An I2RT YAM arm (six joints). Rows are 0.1 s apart.
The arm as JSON. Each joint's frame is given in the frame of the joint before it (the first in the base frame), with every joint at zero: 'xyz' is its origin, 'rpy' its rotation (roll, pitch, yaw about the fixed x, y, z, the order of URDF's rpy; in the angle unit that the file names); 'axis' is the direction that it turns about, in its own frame. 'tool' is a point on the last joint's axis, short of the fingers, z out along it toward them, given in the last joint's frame.
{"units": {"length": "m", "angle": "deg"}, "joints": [
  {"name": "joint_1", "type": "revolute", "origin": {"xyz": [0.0, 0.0, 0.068], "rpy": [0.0, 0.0, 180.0]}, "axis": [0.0, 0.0, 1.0]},
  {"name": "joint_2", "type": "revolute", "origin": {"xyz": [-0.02, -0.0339, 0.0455], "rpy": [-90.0, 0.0, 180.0]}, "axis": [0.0, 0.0, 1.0]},
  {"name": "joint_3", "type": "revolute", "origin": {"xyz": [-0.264, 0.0, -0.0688], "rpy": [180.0, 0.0, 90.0]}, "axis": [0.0, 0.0, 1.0]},
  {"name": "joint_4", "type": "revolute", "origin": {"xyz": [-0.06, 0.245, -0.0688], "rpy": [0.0, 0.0, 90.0]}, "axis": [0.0, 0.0, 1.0]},
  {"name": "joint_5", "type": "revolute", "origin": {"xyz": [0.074, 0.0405, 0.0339], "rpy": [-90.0, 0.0, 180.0]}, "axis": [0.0, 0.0, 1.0]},
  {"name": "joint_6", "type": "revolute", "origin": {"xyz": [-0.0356, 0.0, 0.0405], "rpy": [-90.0, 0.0, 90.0]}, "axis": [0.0, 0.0, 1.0]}
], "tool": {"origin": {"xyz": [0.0, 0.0, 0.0], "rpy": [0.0, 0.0, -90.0]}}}
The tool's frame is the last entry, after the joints.
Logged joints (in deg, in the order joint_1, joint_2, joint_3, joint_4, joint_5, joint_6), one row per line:
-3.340 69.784 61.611 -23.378 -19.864 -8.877
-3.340 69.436 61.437 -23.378 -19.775 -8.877
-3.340 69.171 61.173 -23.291 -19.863 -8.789
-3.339 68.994 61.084 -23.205 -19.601 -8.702
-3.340 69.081 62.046 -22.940 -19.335 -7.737
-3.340 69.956 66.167 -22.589 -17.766 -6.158
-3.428 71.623 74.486 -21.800 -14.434 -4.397
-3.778 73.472 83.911 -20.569 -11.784 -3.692
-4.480 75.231 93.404 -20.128 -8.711 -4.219
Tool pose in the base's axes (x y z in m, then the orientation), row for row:
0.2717 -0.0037 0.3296 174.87 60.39 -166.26
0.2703 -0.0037 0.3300 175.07 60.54 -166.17
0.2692 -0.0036 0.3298 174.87 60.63 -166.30
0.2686 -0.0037 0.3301 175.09 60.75 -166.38
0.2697 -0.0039 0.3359 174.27 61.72 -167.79
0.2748 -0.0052 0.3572 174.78 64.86 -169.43
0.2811 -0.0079 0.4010 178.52 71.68 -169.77
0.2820 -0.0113 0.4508 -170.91 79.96 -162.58
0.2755 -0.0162 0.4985 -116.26 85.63 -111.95
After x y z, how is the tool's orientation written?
As angles about the fixed x, y, z axes (roll, pitch, yaw), in degrees.
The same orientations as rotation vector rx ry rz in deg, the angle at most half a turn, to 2 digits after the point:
-17.45 118.71 13.68
-17.41 118.56 13.54
-17.39 118.48 13.67
-17.16 118.38 13.40
-16.13 117.50 13.43
-13.95 114.54 11.98
-10.68 107.94 8.38
-8.53 99.59 4.83
-6.54 91.70 0.25

